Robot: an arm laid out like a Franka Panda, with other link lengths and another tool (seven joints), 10 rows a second.
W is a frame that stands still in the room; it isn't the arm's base.
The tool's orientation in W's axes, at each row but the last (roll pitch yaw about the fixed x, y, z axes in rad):
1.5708, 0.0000, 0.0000
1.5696, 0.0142, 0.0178
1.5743, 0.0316, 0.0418
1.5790, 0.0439, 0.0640
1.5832, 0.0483, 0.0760
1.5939, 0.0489, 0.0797
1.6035, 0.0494, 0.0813
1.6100, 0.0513, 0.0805
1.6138, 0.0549, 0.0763
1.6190, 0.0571, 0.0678
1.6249, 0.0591, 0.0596
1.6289, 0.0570, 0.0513
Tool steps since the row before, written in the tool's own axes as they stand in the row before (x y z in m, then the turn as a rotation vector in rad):
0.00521, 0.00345, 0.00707, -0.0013, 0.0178, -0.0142
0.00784, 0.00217, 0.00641, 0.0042, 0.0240, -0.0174
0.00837, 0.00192, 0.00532, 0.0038, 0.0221, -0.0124
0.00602, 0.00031, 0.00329, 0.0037, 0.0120, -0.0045
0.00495, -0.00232, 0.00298, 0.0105, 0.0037, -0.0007
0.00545, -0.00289, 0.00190, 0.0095, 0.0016, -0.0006
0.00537, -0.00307, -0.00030, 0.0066, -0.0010, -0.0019
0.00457, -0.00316, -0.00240, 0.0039, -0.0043, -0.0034
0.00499, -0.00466, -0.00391, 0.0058, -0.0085, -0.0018
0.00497, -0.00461, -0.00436, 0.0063, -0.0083, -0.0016
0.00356, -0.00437, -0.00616, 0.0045, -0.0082, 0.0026
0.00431, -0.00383, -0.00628, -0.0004, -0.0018, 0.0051
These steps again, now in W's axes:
0.00521, -0.00707, 0.00345, -0.0013, 0.0142, 0.0178
0.00798, -0.00627, 0.00207, 0.0042, 0.0175, 0.0239
0.00864, -0.00497, 0.00164, 0.0040, 0.0125, 0.0220
0.00622, -0.00290, 0.00002, 0.0039, 0.0047, 0.0119
0.00504, -0.00258, -0.00259, 0.0106, 0.0015, 0.0032
0.00543, -0.00140, -0.00320, 0.0095, 0.0013, 0.0011
0.00516, 0.00082, -0.00332, 0.0064, 0.0025, -0.0013
0.00419, 0.00287, -0.00329, 0.0034, 0.0039, -0.0044
0.00441, 0.00446, -0.00475, 0.0051, 0.0026, -0.0087
0.00439, 0.00489, -0.00467, 0.0057, 0.0024, -0.0086
0.00293, 0.00657, -0.00423, 0.0041, -0.0019, -0.0086
0.00377, 0.00669, -0.00370, -0.0003, -0.0050, -0.0021

